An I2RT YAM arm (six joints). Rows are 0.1 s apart.
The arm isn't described. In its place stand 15 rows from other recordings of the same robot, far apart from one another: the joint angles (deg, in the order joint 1, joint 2, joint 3, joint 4, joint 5, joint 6), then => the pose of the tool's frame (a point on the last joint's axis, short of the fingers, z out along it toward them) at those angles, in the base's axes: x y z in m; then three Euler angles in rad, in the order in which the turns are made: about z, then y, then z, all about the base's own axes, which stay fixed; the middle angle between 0 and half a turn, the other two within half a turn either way.
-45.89, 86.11, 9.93, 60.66, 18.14, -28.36 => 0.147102, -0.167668, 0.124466, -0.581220, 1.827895, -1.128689
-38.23, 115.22, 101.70, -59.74, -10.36, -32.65 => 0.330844, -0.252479, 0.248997, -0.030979, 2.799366, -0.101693
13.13, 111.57, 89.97, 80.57, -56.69, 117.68 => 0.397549, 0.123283, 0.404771, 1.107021, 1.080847, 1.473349
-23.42, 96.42, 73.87, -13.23, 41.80, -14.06 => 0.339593, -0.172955, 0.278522, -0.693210, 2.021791, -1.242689
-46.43, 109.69, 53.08, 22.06, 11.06, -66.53 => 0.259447, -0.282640, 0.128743, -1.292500, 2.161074, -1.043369
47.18, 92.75, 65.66, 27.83, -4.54, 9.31 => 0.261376, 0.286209, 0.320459, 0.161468, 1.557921, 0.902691
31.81, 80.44, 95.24, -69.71, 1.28, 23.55 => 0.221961, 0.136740, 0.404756, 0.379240, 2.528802, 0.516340
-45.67, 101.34, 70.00, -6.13, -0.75, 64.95 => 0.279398, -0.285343, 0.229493, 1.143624, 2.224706, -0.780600
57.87, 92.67, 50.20, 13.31, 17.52, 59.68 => 0.194048, 0.288830, 0.203450, 0.875197, 2.054033, 0.663141
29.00, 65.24, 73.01, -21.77, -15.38, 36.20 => 0.213357, 0.129061, 0.419598, 0.697840, 1.806223, 0.782389
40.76, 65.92, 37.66, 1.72, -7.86, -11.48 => 0.189397, 0.169680, 0.242553, -0.132168, 2.029320, 0.864499
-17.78, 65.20, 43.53, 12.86, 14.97, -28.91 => 0.250693, -0.090049, 0.301845, -0.544588, 1.719302, -0.574572
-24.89, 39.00, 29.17, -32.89, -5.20, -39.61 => 0.134606, -0.058897, 0.222679, -0.607828, 2.312607, -0.311167
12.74, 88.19, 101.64, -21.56, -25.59, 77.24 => 0.329244, 0.090205, 0.477741, 1.409564, 1.698378, 0.672913
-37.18, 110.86, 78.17, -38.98, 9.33, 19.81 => 0.304791, -0.238425, 0.174779, -0.109340, 2.783889, -1.130332
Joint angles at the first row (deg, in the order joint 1, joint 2, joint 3, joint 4, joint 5, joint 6):
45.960 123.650 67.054 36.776 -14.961 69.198
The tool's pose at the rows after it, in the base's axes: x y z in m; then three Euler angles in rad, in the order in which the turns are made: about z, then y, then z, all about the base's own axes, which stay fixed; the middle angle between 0 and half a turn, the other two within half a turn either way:
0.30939, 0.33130, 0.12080, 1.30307, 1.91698, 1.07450
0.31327, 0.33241, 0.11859, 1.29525, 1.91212, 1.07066
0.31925, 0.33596, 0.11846, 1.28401, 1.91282, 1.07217
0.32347, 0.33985, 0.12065, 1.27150, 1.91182, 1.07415
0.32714, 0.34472, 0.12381, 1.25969, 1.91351, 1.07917
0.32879, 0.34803, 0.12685, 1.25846, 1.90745, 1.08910
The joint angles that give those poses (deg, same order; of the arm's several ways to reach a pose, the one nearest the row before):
45.809 124.157 67.059 36.553 -14.798 69.192
45.553 125.092 67.909 36.921 -14.859 68.804
45.309 126.180 69.898 35.948 -15.164 68.031
45.266 126.801 71.682 34.830 -15.317 67.274
45.352 127.343 73.679 33.255 -15.497 66.498
45.456 127.574 74.824 32.655 -15.967 66.357

